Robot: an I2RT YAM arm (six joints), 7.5 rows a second.
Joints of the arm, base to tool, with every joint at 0 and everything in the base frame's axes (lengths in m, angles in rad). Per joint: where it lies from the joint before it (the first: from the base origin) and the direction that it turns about. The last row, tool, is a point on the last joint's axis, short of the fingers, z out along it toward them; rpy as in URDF.
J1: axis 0 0 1 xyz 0 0 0.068
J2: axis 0 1 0 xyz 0.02 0.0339 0.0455
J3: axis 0 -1 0 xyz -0.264 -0.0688 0
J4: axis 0 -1 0 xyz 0.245 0.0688 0.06
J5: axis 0 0 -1 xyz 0.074 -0.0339 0.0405
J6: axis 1 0 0 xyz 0.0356 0 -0.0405
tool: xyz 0 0 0 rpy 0 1.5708 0
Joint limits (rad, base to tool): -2.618..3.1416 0..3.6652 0..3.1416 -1.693..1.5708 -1.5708..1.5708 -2.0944..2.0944
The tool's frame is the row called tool.
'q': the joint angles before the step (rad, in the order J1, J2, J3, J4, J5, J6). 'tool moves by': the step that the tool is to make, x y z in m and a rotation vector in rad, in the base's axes. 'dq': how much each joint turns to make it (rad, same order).
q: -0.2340, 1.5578, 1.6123, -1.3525, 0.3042, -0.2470
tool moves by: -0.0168, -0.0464, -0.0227, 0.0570, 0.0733, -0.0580
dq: -0.1790, 0.0040, -0.0807, 0.0279, -0.0591, -0.1140
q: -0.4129, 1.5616, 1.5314, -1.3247, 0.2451, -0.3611
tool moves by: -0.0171, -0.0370, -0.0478, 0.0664, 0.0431, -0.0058
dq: -0.1488, 0.0080, -0.1777, 0.1450, -0.0656, -0.1357
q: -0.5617, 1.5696, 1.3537, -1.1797, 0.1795, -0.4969
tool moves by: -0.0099, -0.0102, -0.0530, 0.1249, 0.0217, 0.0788
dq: -0.0617, 0.0360, -0.1682, 0.1320, -0.1102, -0.1273
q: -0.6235, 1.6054, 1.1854, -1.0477, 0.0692, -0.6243
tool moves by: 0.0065, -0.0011, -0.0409, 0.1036, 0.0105, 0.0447
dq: 0.0001, 0.0894, -0.0684, 0.0899, -0.0809, -0.0391
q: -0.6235, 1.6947, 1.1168, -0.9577, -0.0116, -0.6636
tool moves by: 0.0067, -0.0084, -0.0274, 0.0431, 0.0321, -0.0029
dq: -0.0114, 0.0975, -0.0008, 0.0468, -0.0160, -0.0084
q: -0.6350, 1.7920, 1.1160, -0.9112, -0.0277, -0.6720
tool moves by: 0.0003, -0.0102, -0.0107, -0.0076, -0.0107, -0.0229
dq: -0.0259, 0.0354, -0.0020, 0.0504, -0.0004, -0.0030
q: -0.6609, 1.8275, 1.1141, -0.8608, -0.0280, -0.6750
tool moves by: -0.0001, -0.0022, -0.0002, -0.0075, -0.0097, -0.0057
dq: -0.0058, 0.0001, -0.0008, 0.0131, -0.0001, -0.0001
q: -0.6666, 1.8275, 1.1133, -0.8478, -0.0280, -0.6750
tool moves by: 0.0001, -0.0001, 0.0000, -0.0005, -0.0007, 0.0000
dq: -0.0001, 0.0002, 0.0002, 0.0008, 0.0000, -0.0001
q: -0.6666, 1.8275, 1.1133, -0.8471, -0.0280, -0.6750
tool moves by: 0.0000, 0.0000, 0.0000, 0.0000, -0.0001, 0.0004
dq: 0.0000, 0.0000, 0.0000, 0.0001, -0.0001, -0.0004
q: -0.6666, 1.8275, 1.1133, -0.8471, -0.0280, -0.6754
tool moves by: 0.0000, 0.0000, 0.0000, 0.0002, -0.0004, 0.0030
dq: 0.0000, 0.0000, -0.0001, 0.0001, -0.0004, -0.0030
